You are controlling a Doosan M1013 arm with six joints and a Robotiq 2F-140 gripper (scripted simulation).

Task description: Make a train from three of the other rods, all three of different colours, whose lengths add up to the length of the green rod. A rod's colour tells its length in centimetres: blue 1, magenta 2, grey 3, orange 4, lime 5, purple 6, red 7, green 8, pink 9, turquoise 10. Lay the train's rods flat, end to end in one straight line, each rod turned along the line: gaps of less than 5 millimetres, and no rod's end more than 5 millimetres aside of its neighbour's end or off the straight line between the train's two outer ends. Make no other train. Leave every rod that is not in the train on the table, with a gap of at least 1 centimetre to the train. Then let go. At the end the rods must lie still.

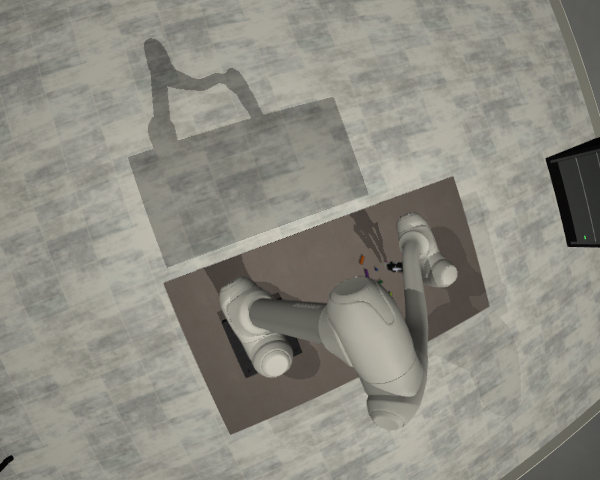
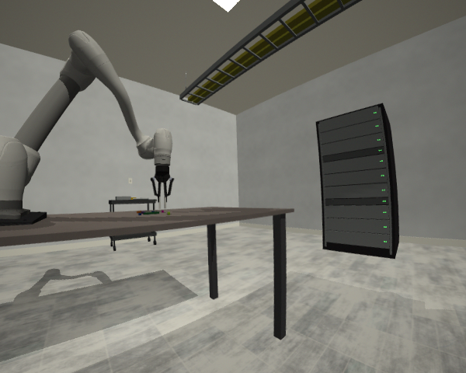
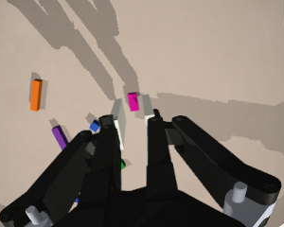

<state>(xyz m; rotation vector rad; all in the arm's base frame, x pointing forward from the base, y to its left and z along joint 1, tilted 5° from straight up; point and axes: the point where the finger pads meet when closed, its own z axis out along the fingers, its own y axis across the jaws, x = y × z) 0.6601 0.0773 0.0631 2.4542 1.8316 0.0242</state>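
Right now my hand is 5 cm above the magenta rod. Also, from my hand: purple rod (11 cm behind, 1 cm to the right, 5 cm below); orange rod (11 cm behind, 7 cm to the left, 5 cm below); green rod (9 cm behind, 7 cm to the right, 5 cm below).
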